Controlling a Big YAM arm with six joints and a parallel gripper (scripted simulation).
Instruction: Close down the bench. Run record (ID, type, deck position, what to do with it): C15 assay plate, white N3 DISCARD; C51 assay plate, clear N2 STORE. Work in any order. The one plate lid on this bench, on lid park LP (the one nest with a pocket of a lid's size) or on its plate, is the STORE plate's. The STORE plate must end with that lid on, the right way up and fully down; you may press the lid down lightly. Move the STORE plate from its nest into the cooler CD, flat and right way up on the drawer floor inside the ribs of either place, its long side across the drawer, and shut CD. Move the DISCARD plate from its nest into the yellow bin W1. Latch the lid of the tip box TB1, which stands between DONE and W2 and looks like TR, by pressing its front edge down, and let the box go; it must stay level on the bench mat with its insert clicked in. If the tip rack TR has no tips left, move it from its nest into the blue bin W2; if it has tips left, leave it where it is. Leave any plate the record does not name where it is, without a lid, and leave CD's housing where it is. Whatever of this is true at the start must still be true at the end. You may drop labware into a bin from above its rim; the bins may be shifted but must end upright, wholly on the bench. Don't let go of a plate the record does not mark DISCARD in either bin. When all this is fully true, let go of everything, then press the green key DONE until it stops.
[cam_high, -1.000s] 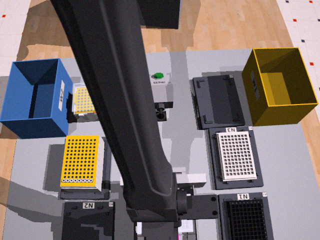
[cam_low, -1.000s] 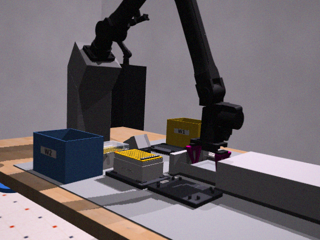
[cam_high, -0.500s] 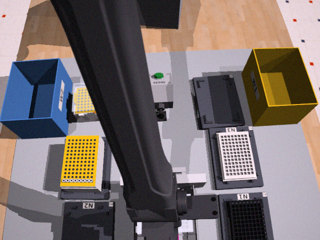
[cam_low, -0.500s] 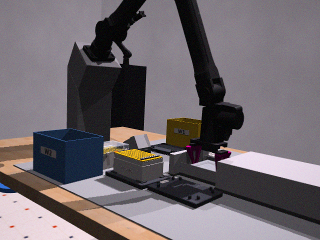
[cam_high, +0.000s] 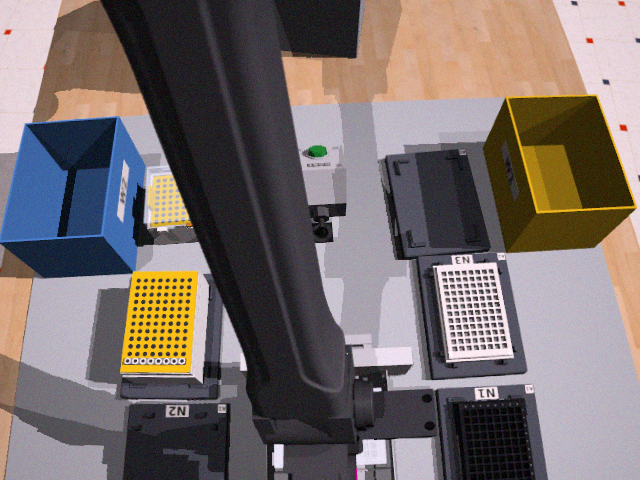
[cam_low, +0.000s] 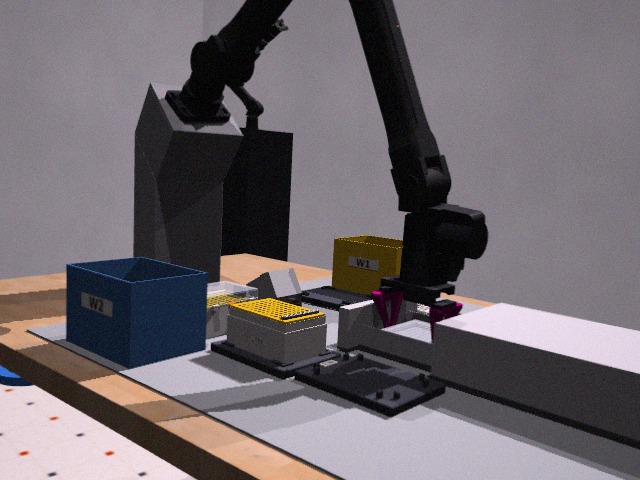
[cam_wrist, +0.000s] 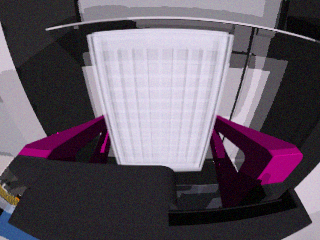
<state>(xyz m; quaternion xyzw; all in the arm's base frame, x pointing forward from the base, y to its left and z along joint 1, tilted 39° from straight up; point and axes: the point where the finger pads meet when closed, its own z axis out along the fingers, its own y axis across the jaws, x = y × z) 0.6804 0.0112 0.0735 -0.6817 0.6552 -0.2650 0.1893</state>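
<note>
The clear plate lies 10 mm to the left of my hand. The rest, counted from my hand: plate lid: 10 mm to the left; then cooler drawer: 40 mm ahead, 10 mm to the left; then nest N2: 180 mm to the right, 50 mm ahead, 20 mm below.
</note>
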